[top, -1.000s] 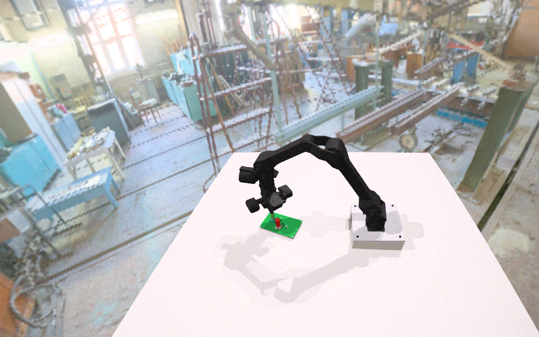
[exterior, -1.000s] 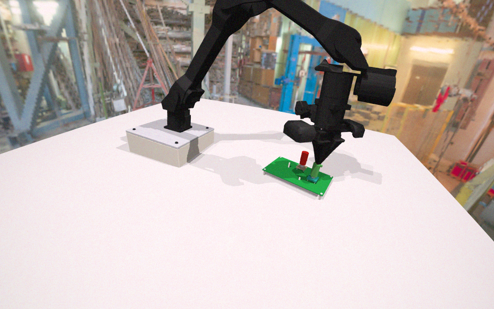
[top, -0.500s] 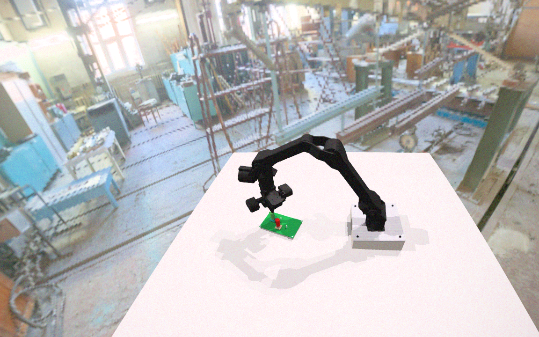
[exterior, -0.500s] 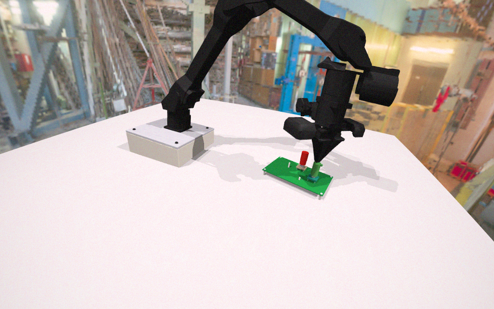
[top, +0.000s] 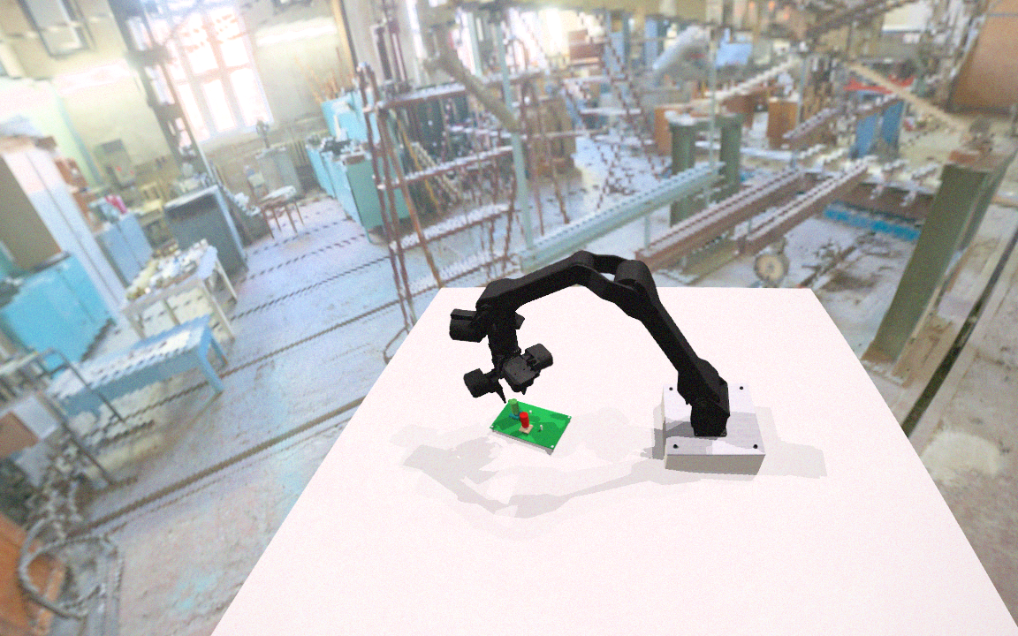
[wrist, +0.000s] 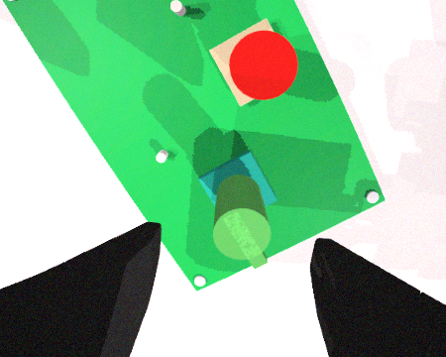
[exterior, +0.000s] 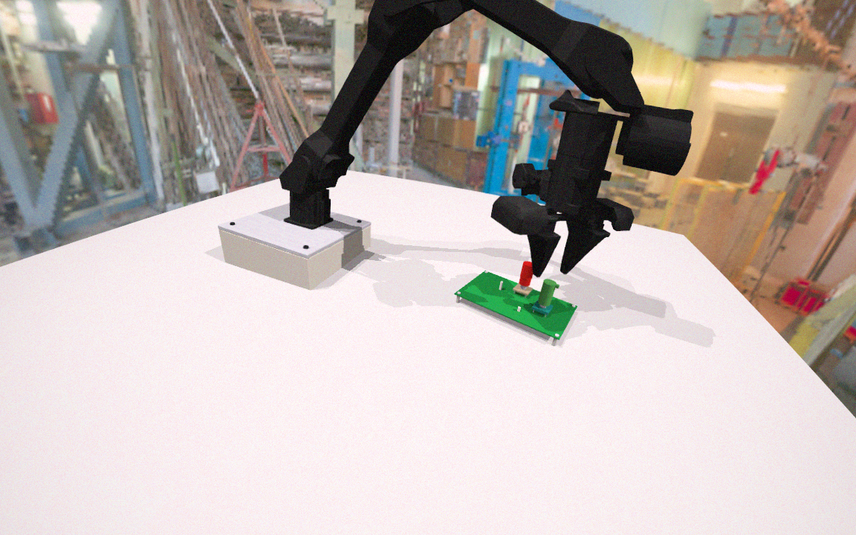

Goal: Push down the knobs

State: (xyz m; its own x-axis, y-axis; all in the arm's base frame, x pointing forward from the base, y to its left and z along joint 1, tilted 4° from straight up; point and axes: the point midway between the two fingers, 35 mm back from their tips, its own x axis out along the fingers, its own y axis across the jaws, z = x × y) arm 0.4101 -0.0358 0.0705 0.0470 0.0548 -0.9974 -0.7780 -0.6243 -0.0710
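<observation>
The green knob is 3 cm below my gripper tip. From my gripper tip the other things lie so: red knob (4 cm to the left, 3 cm below, 3 cm behind).
</observation>
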